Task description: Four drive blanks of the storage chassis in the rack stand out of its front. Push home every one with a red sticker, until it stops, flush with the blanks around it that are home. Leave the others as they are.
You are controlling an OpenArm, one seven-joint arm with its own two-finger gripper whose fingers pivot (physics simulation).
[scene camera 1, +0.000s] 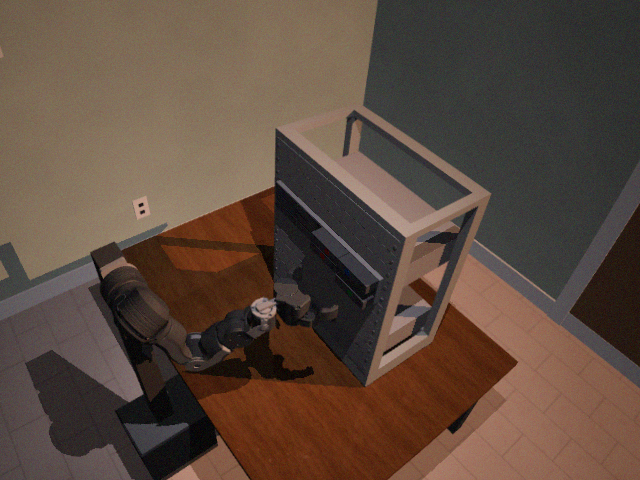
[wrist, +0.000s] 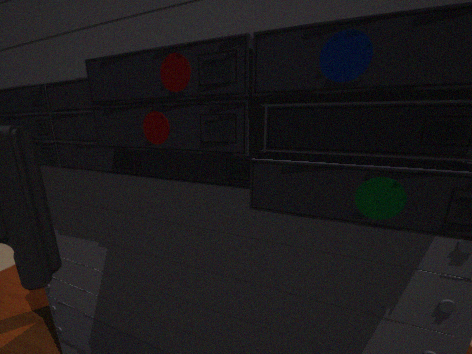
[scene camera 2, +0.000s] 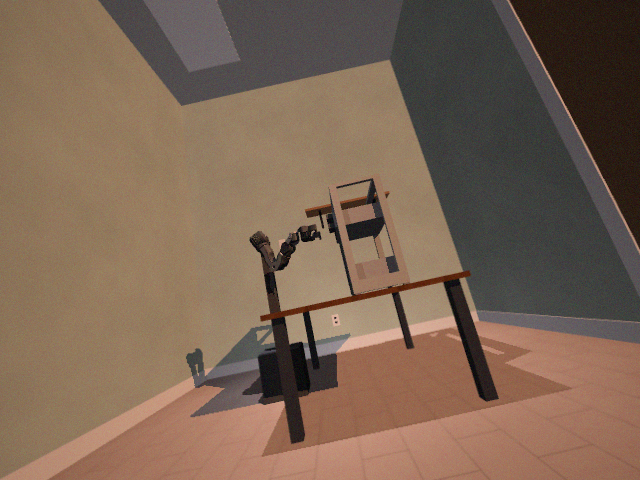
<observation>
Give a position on a rack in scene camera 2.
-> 367,220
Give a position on an arm base column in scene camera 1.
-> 142,356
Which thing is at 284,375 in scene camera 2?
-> A black base.
</observation>
